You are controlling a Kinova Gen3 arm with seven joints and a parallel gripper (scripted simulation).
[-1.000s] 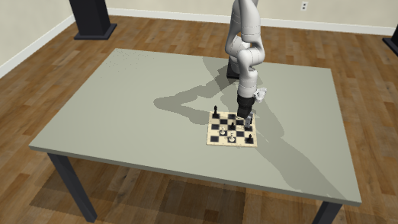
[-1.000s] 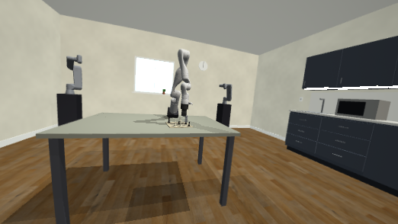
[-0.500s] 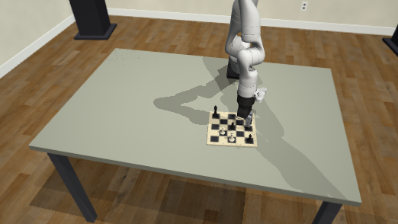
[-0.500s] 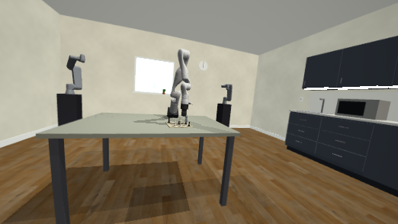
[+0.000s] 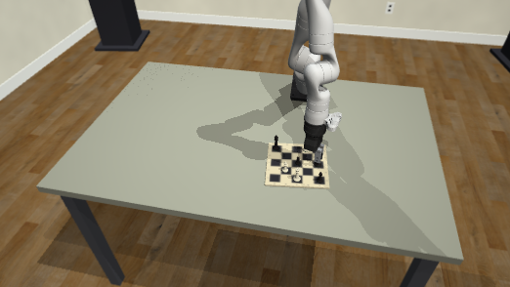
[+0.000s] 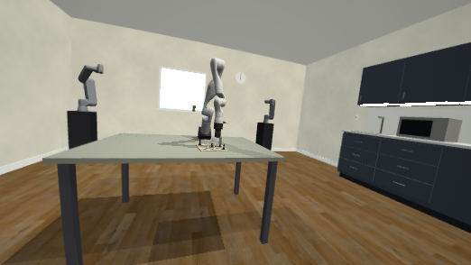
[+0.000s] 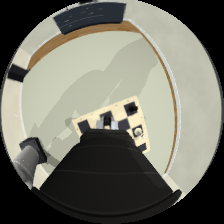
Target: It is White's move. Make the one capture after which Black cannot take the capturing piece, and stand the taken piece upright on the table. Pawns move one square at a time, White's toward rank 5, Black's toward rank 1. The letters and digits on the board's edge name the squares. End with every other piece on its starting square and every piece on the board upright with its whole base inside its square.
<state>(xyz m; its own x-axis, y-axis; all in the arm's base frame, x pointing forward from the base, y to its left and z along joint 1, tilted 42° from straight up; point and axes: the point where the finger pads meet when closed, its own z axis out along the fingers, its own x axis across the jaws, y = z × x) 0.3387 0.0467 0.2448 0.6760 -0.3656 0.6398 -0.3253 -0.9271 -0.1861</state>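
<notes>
The chessboard is 7 cm to the right of my hand and 4 cm below it.
</notes>
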